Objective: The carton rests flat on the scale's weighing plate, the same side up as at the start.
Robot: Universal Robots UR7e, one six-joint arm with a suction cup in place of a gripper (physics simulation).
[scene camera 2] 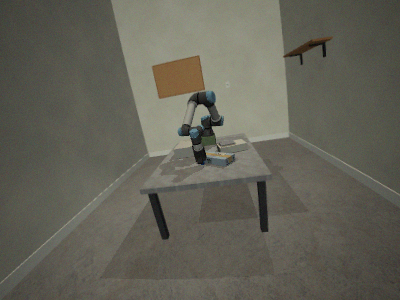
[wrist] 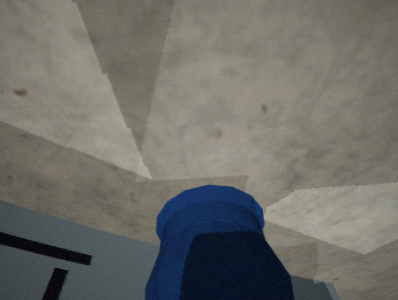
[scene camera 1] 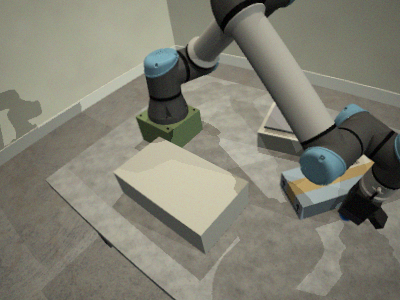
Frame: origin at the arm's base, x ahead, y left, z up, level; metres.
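Where they show: end effector, tool point: (wrist: 210,229); arm's base, origin of the base link: (scene camera 2: 207,134) (scene camera 1: 168,112).
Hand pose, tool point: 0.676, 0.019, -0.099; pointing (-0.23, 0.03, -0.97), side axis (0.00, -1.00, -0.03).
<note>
Each offset is from my tool point to the centre of the thing, as dx, dy, dz. Level surfaces: height alone.
The light blue carton @[-0.052, +0.096, +0.024] (scene camera 1: 320,204) (scene camera 2: 220,161) (wrist: 110,285) lies flat on the table, its orange tape stripe and label on top; the arm hides part of it in scene camera 1. My gripper (scene camera 1: 344,217) (scene camera 2: 203,163) (wrist: 210,195), a blue suction cup, is low beside the carton's long side. In the wrist view its rim shows against the table, past the carton's lower edge, and no carton surface covers its mouth. It holds nothing. The scale @[-0.311, +0.253, +0.036] (scene camera 1: 275,143) (scene camera 2: 237,148) stands behind the carton, apart from it, with nothing seen on the visible part of its grey weighing plate @[-0.300, +0.210, +0.074] (scene camera 1: 281,120).
A large cream box @[-0.422, -0.225, +0.044] (scene camera 1: 180,185) (scene camera 2: 183,150) stands on the table @[dz -0.006] (scene camera 1: 75,185) (scene camera 2: 240,172), between the green arm base (scene camera 1: 185,135) (scene camera 2: 209,139) and the table's near edge in scene camera 1. A wall shelf (scene camera 2: 308,46) and a brown board (scene camera 2: 179,76) hang on the walls.
</note>
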